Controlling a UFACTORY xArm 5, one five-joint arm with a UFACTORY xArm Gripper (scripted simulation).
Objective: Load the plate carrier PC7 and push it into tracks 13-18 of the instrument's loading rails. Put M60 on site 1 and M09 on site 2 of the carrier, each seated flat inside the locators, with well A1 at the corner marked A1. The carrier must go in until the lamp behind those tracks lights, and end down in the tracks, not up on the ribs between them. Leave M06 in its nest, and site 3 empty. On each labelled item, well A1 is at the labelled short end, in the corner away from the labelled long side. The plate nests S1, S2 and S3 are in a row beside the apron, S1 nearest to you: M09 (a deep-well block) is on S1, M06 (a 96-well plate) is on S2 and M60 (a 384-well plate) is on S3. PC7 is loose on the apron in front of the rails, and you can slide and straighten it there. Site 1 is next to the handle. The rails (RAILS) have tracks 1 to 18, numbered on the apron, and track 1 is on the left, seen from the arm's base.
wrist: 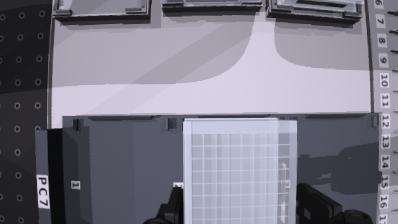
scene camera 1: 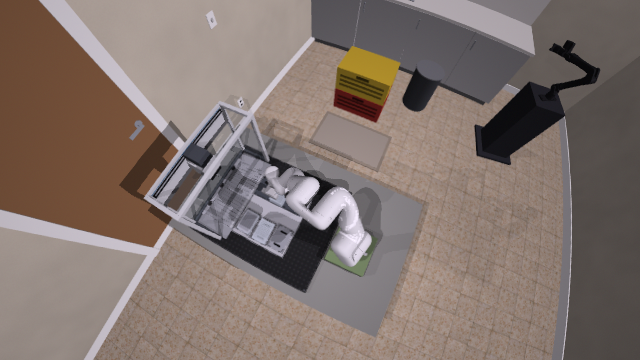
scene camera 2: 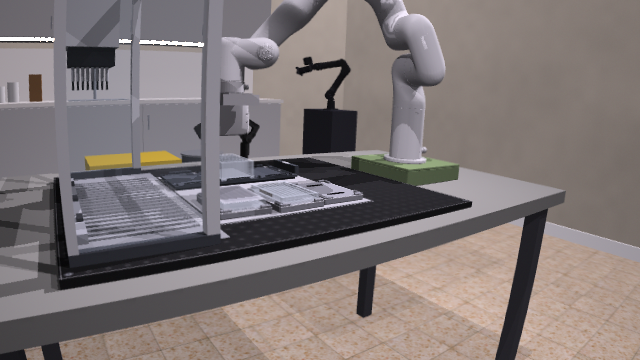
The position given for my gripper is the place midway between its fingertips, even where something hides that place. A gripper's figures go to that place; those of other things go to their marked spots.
Scene:
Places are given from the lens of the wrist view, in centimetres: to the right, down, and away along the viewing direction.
my gripper (wrist: pixel 240 204): 3, 7, 14
deep-well block M09 (wrist: pixel 209 179): 1, 5, 14
plate carrier PC7 (wrist: pixel 114 161): -8, 5, 17
The marked spots on the plate carrier PC7 and the deep-well block M09 are 9 cm apart.

